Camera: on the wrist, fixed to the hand. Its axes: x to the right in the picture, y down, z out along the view.
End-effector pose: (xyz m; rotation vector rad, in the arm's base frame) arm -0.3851 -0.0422 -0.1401 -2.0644 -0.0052 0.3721
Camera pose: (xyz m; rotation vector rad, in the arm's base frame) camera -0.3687 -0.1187 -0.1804 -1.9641 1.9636 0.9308
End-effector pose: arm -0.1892 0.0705 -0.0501 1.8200 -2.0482 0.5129
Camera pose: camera -0.2595 0.0908 -0.0012 -0.3892 -2.6220 0.7063
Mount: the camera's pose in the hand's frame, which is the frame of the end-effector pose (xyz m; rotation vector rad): 0.0141 0.0703 -0.0510 -0.3130 0.3733 1.6040
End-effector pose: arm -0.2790 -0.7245 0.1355 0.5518 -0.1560 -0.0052
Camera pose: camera -0.2601 -0.6387 0.1314 -0.0121 -0.1918 1.5964
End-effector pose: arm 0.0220 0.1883 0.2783 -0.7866 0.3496 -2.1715
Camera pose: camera 0.0236 0.1312 0.2113 -0.0473 1.0622 -0.6965
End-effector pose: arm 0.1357 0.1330 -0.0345 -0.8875 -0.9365 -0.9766
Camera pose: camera 0.2170 0.1039 -0.0513 -1.2651 0.3818 0.1617
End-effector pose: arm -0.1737 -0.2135 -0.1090 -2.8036 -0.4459 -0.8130
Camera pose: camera -0.1637 -0.2894 -0.0656 -2.0288 1.7952 -0.8429
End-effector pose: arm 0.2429 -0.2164 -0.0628 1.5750 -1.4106 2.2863
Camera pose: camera 0.1652 -0.2294 -0.1019 0.2758 1.9578 -1.3397
